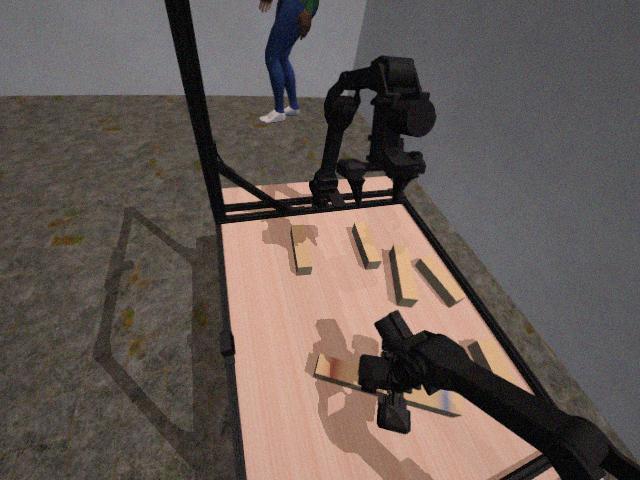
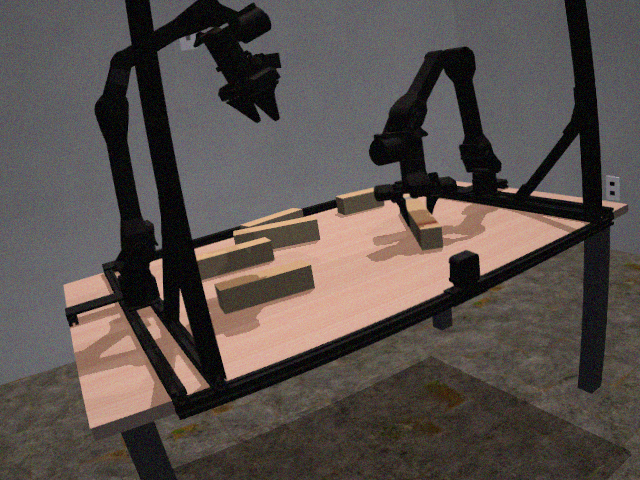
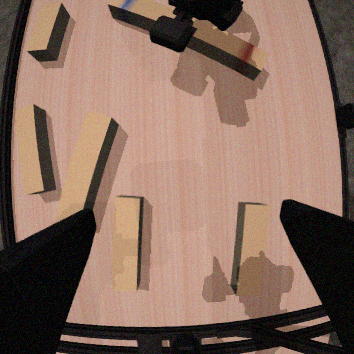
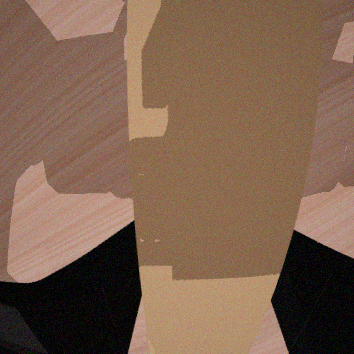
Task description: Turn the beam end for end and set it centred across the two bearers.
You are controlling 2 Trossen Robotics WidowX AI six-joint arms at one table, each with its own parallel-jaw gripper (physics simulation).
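Places are measured from the left arm's base along level axes (x ahead, y left, z up), in metres.
Pixels of known places: left gripper, fingertip midpoint: [image 1: 376,204] [image 2: 267,121] [image 3: 188,214]; right gripper, fingertip midpoint: [image 1: 382,386] [image 4: 201,222]; left arm's base, link origin: [image 1: 319,202] [image 2: 141,302] [image 3: 185,345]; right arm's base, link origin: [image 2: 485,193].
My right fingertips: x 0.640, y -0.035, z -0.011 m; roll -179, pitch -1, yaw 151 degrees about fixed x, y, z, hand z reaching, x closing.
Observation:
Ahead of a thing's pixels: the offset from my right fingertips to its top centre. "spot": to the spot under its first point.
The beam {dx +0.003, dy +0.004, dz +0.036 m} [image 1: 334,369] [image 2: 425,226] [image 3: 225,46] [image 4: 211,140] is a long wooden block with a red stripe near one end and a blue stripe {spot: dx +0.070, dy +0.115, dz +0.036 m} [image 1: 444,400] near the other. My right gripper [image 1: 390,381] [image 2: 418,207] [image 3: 186,35] [image 4: 201,222] is shut on its middle, at or just above the table top; I cannot tell if it touches. The two bearers {dx -0.432, dy -0.092, dz +0.036 m} [image 1: 301,250] {dx -0.408, dy +0.130, dz +0.036 m} [image 1: 367,245] [image 3: 128,242] [image 3: 251,239] [image 2: 266,286] [image 2: 234,257] lie parallel at the far end. My left gripper [image 1: 377,192] [image 2: 263,111] [image 3: 188,214] hangs open and empty high above them.
Three more wooden blocks {dx -0.271, dy +0.198, dz +0.042 m} [image 1: 404,276] {dx -0.226, dy +0.314, dz +0.036 m} [image 1: 439,281] {dx +0.042, dy +0.302, dz +0.039 m} [image 1: 490,354] lie along the right side of the table. A black frame [image 1: 223,286] rims the table, with a tall post [image 1: 194,105] at the back left. A person [image 1: 285,57] stands on the floor beyond.

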